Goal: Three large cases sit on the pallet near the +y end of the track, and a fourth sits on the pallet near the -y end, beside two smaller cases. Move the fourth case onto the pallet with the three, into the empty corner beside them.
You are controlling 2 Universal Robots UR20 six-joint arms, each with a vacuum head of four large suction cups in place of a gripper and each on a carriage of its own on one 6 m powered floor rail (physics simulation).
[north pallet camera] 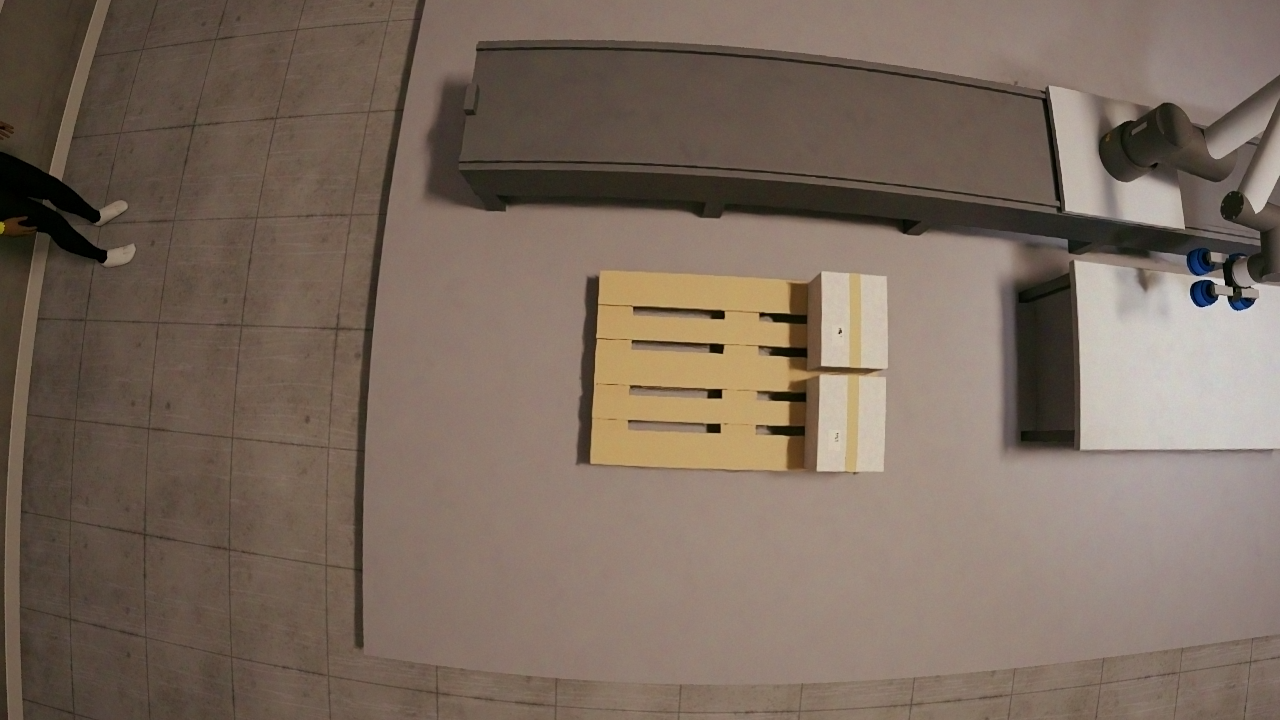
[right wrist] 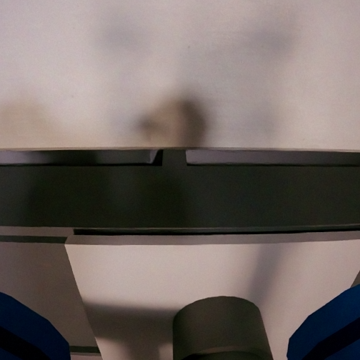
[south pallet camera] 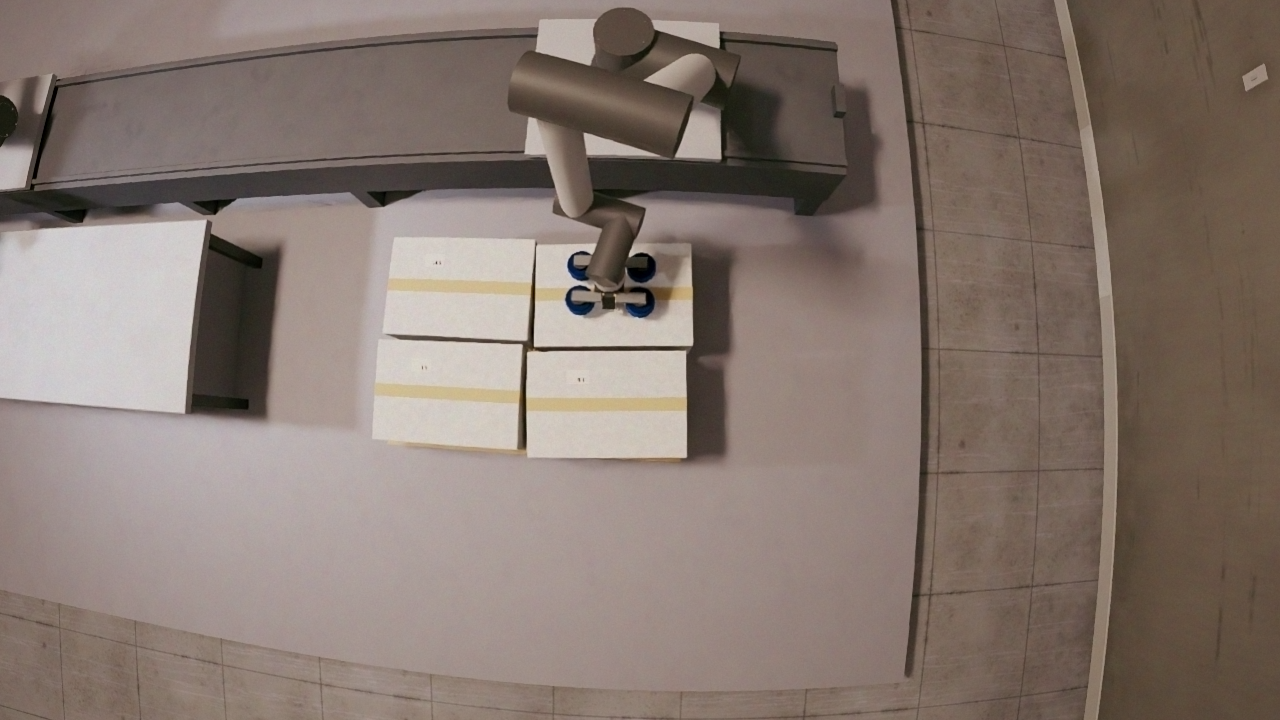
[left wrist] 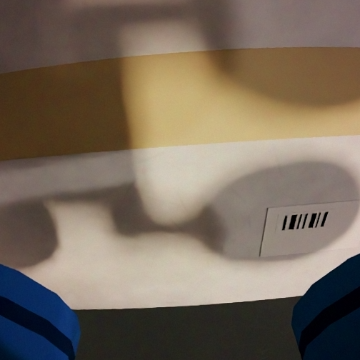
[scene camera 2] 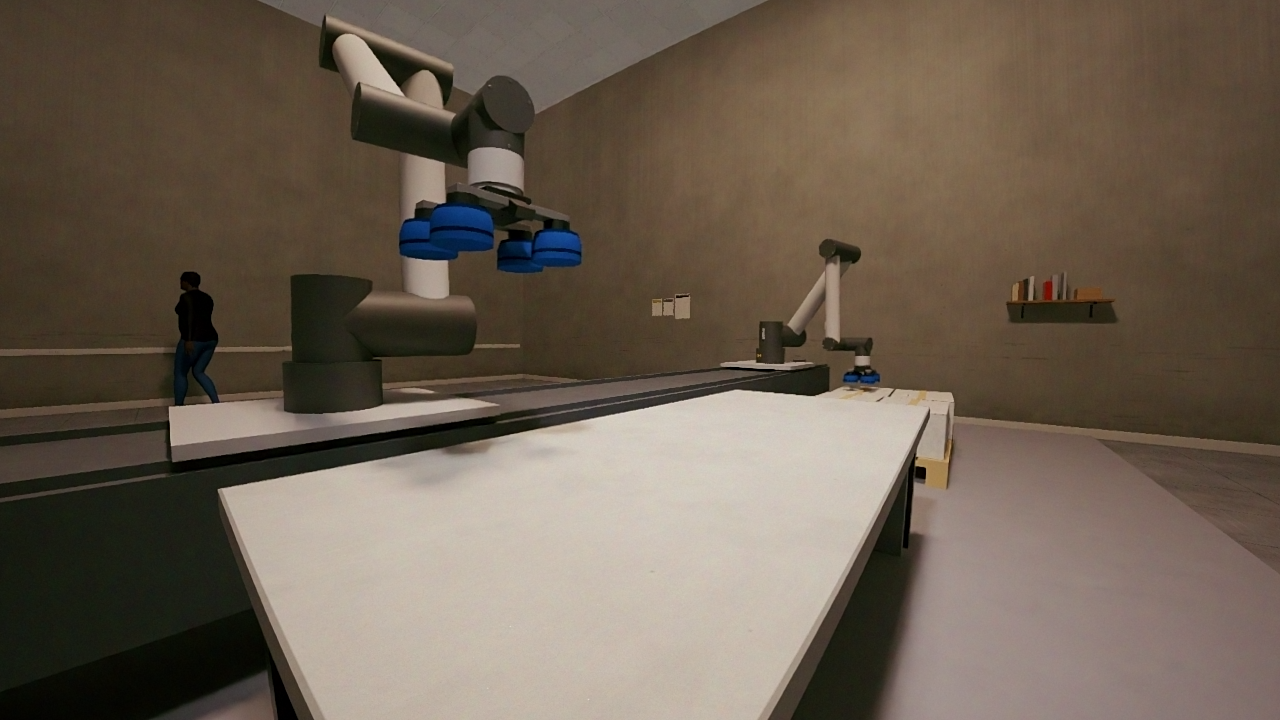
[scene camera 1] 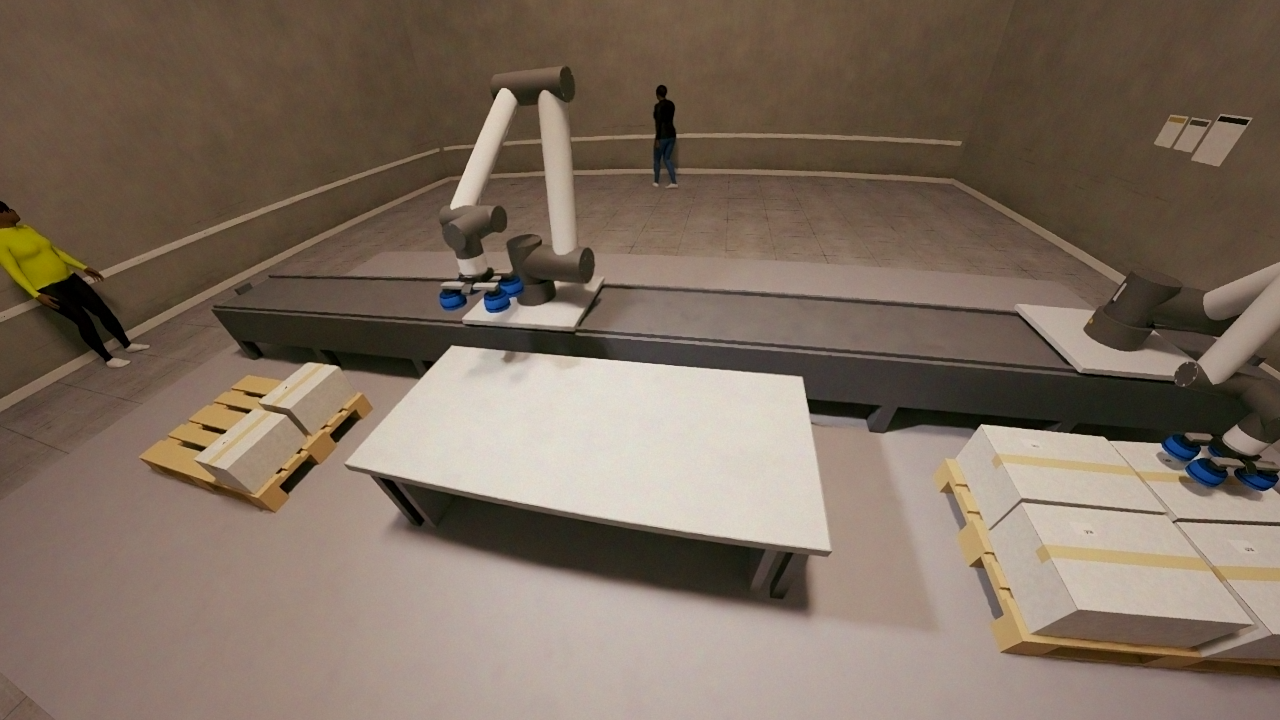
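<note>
The fourth large case (south pallet camera: pixel 671 324) (scene camera 1: pixel 1163 497) (left wrist: pixel 175 270) stands at the upper right of the south pallet camera, on the pallet (scene camera 1: pixel 1011 631) (scene camera 2: pixel 933 474) with the three large cases (south pallet camera: pixel 460 313) (south pallet camera: pixel 447 420) (south pallet camera: pixel 608 434). My left gripper (south pallet camera: pixel 610 284) (scene camera 1: pixel 1221 461) (scene camera 2: pixel 861 377) (left wrist: pixel 182 320) is open and hangs a little above it, casting a shadow on its top. My right gripper (scene camera 1: pixel 481 293) (scene camera 2: pixel 492 240) (north pallet camera: pixel 1223 279) (right wrist: pixel 180 330) is open and empty, high near the table's rail-side edge. Two smaller cases (north pallet camera: pixel 827 322) (north pallet camera: pixel 832 429) stand on the other pallet (north pallet camera: pixel 653 452) (scene camera 1: pixel 170 461).
A white table (scene camera 1: pixel 590 447) (scene camera 2: pixel 581 537) (north pallet camera: pixel 1163 376) (south pallet camera: pixel 98 322) stands between the pallets, beside the rail (scene camera 1: pixel 805 322) (north pallet camera: pixel 760 116) (south pallet camera: pixel 313 107). A person in yellow (scene camera 1: pixel 40 259) is at the left of scene camera 1, and a person in black (scene camera 1: pixel 664 125) is behind the rail.
</note>
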